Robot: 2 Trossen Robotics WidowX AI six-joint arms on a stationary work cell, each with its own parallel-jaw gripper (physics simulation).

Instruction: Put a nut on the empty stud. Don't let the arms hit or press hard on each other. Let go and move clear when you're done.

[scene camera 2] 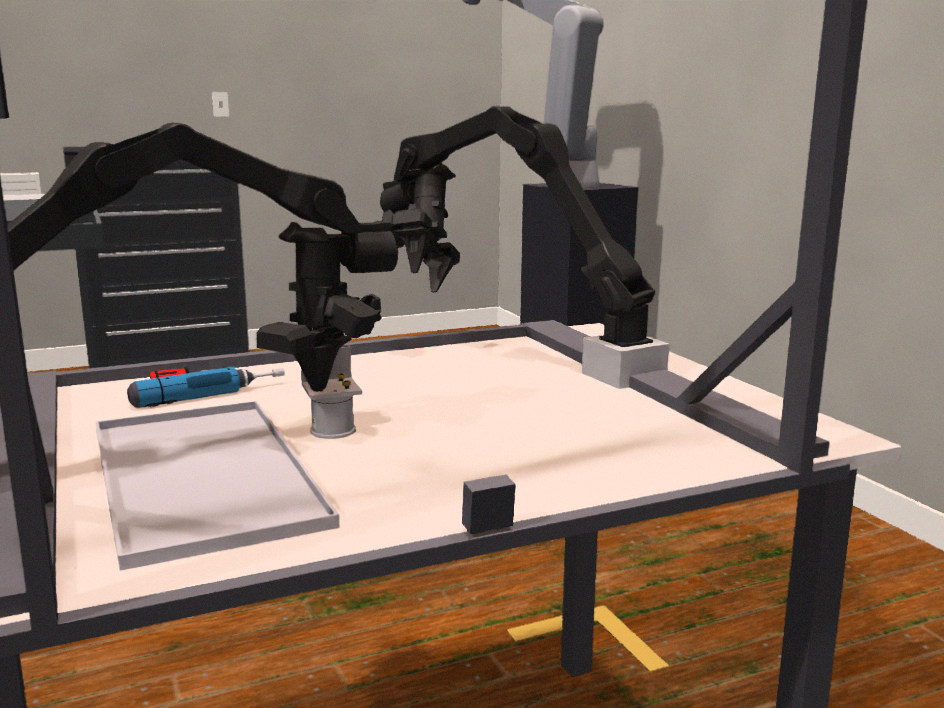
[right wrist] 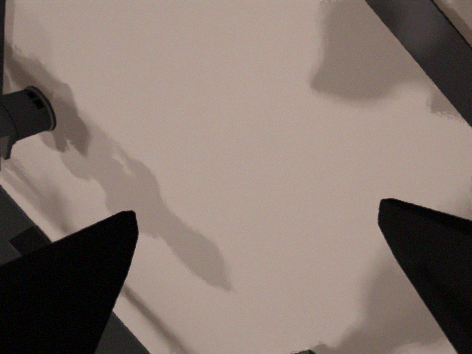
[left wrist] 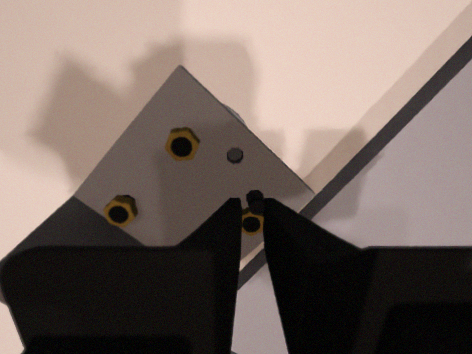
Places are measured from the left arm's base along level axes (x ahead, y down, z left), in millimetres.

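Pixels of known places: left gripper, between the fingertips: [scene camera 2: 318, 389] [left wrist: 251, 209]; right gripper, between the fingertips: [scene camera 2: 424, 282] [right wrist: 257, 216]; right arm's base, origin of its link: [scene camera 2: 625, 340].
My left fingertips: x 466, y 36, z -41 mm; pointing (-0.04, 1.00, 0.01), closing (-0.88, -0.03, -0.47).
Note:
For each thing: its middle in the pictures, then the offset to it from my left fingertips. "pt": a spot on its surface instead.
- grey bracket plate, a spot on its surface: [left wrist: 165, 100] [scene camera 2: 357, 388] pt dy +0, dx +47, dz -23 mm
- dark stud end, a spot on its surface: [left wrist: 255, 196] pt dy -5, dx +3, dz -7 mm
- grey tray, middle of its body: [scene camera 2: 202, 468] dy +58, dx -176, dz -38 mm
- blue power driver, middle of its body: [scene camera 2: 209, 383] dy +46, dx -62, dz +256 mm
- black block, middle of its body: [scene camera 2: 488, 503] [right wrist: 28, 243] dy +35, dx +20, dz -361 mm
A grey bracket plate [scene camera 2: 353, 390] [left wrist: 165, 100] sits on a round grey stand [scene camera 2: 333, 417]. In the left wrist view, one brass nut [left wrist: 182, 144] and another brass nut [left wrist: 120, 211] sit on it, and a small grey round peg [left wrist: 235, 155] stands bare. My left gripper [scene camera 2: 320, 382] [left wrist: 251, 209] is shut on a brass nut [left wrist: 251, 222] low over the plate. A dark stud end [left wrist: 255, 196] shows beside this nut at the fingertips; the fingers partly hide both, and whether they touch is unclear. My right gripper [scene camera 2: 425, 278] [right wrist: 257, 216] is open and empty, high above the table.
A grey tray [scene camera 2: 228, 537] [left wrist: 415, 105] lies beside the stand. A blue power driver [scene camera 2: 190, 385] lies behind the tray. A black block [scene camera 2: 488, 504] stands at the table's front edge. The right forearm and gripper hang behind the left wrist, close to it in the scene view.

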